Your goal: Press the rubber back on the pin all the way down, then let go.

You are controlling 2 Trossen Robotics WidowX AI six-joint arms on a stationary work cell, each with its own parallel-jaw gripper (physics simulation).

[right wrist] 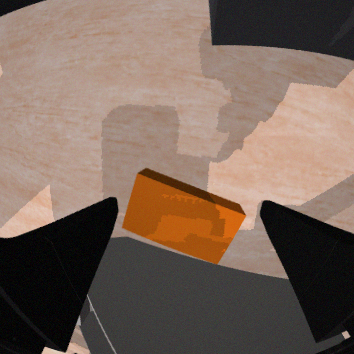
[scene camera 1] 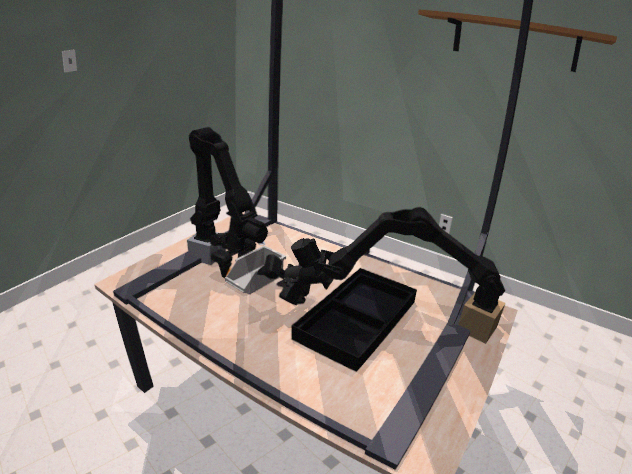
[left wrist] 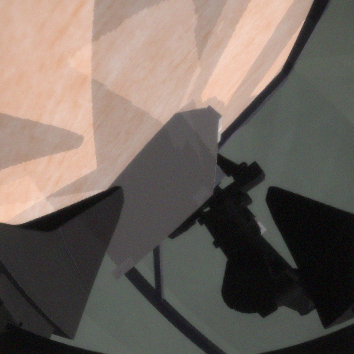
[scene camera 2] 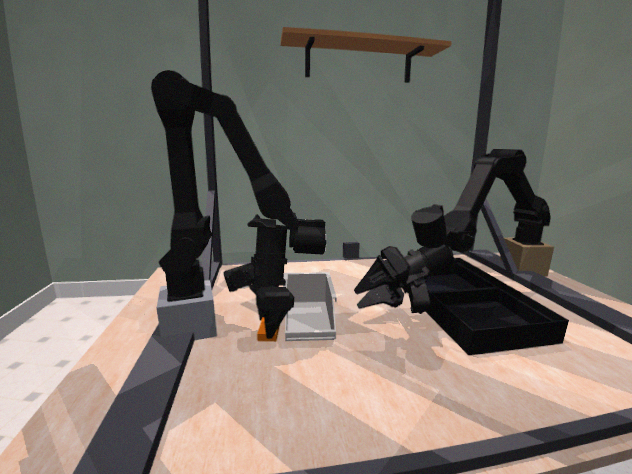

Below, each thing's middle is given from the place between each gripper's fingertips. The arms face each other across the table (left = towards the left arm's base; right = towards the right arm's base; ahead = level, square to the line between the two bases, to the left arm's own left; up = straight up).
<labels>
Now: the grey fixture [scene camera 2: 312,318] 8 cm to the right of my left hand, 6 cm behind it and 3 cm below it. From my left hand the other things lie so: black two-compartment tray [scene camera 2: 482,314] (29 cm to the left, 4 cm below, 1 cm behind); then tan block [scene camera 2: 537,258] (65 cm to the left, 12 cm behind, 2 cm below).
Right now my right hand is 90 mm to the right of the grey fixture and 30 mm below it. From my right hand the other things lie so: black two-compartment tray (40 mm ahead, 460 mm to the left, 20 mm above); tan block (60 mm behind, 820 mm to the left, 40 mm above).
</labels>
